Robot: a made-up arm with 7 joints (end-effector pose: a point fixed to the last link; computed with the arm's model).
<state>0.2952 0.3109 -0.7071 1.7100 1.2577 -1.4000 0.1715</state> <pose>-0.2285 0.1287 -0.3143 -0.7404 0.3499 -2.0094</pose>
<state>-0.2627 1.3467 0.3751 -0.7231 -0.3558 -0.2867 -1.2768</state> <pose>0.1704 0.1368 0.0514 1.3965 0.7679 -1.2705</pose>
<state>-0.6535 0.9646 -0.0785 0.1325 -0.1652 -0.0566 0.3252</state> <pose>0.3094 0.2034 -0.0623 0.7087 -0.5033 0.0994</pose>
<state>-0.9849 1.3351 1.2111 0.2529 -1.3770 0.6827 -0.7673</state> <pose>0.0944 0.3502 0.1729 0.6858 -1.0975 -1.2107</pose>
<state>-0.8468 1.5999 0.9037 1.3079 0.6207 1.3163 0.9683</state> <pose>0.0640 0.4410 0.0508 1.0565 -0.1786 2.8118</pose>
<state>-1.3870 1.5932 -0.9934 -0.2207 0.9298 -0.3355 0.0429</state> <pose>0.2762 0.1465 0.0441 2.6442 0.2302 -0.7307</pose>
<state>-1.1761 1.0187 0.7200 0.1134 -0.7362 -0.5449 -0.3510</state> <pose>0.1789 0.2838 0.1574 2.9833 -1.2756 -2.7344</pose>
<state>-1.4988 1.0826 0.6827 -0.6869 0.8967 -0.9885 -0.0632</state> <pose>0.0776 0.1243 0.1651 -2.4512 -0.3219 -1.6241</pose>
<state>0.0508 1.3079 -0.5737 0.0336 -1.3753 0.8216 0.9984</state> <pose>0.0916 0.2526 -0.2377 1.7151 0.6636 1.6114</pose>
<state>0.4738 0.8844 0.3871 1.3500 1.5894 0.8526 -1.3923</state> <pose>-0.1605 0.3980 -0.1644 2.8948 -0.3234 -3.1344</pose>
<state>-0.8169 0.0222 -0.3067 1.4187 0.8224 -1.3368 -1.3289</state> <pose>0.2471 -0.0385 -0.3116 0.2463 0.5707 -2.5476</pose>
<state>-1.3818 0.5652 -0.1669 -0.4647 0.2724 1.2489 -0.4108</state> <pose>0.2800 0.0369 0.1103 0.6927 -0.2342 -0.1904</pose>
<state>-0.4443 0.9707 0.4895 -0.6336 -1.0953 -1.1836 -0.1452</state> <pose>0.1376 0.1898 0.0497 2.5846 -0.9807 -2.9402</pose>
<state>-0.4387 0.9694 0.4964 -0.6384 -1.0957 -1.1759 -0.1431</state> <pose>0.1365 0.1899 0.0496 2.5809 -0.9857 -2.9350</pose>
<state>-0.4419 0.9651 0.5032 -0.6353 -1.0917 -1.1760 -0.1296</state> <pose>0.1362 0.1907 0.0497 2.6104 -0.9862 -2.9587</pose>
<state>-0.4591 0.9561 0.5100 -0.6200 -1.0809 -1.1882 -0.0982</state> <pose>0.1369 0.1927 0.0502 2.6905 -0.9769 -3.0273</pose>
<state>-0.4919 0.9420 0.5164 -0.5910 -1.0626 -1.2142 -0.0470</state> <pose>0.1390 0.1959 0.0509 2.8187 -0.9504 -3.1401</pose>
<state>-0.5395 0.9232 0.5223 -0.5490 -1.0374 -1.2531 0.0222</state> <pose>0.1424 0.2000 0.0518 2.9736 -0.8981 3.0037</pose>
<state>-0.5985 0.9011 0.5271 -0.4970 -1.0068 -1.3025 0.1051</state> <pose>0.1472 0.2044 0.0529 3.1241 -0.8174 2.8633</pose>
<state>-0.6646 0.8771 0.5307 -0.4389 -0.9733 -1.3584 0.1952</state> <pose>0.1531 0.2086 0.0540 -3.0353 -0.7143 2.7401</pose>
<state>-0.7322 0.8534 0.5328 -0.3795 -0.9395 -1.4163 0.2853</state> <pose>0.1597 0.2118 0.0552 -2.9465 -0.6013 2.6406</pose>
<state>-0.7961 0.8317 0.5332 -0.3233 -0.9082 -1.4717 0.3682</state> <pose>0.1666 0.2140 0.0565 -2.8894 -0.4921 2.5631</pose>
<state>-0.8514 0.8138 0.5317 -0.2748 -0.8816 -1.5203 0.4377</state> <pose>0.1730 0.2151 0.0580 -2.8574 -0.3987 2.5051</pose>
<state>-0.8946 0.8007 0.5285 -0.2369 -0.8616 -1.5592 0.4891</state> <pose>0.1783 0.2153 0.0594 -2.8425 -0.3280 2.4644</pose>
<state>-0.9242 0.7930 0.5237 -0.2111 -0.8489 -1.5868 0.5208</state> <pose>0.1821 0.2150 0.0606 -2.8383 -0.2828 2.4398</pose>
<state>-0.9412 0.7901 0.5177 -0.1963 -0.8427 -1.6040 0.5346</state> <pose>0.1845 0.2145 0.0616 -2.8398 -0.2602 2.4290</pose>
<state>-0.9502 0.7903 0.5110 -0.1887 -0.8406 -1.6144 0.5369</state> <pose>0.1860 0.2139 0.0623 -2.8442 -0.2520 2.4270</pose>
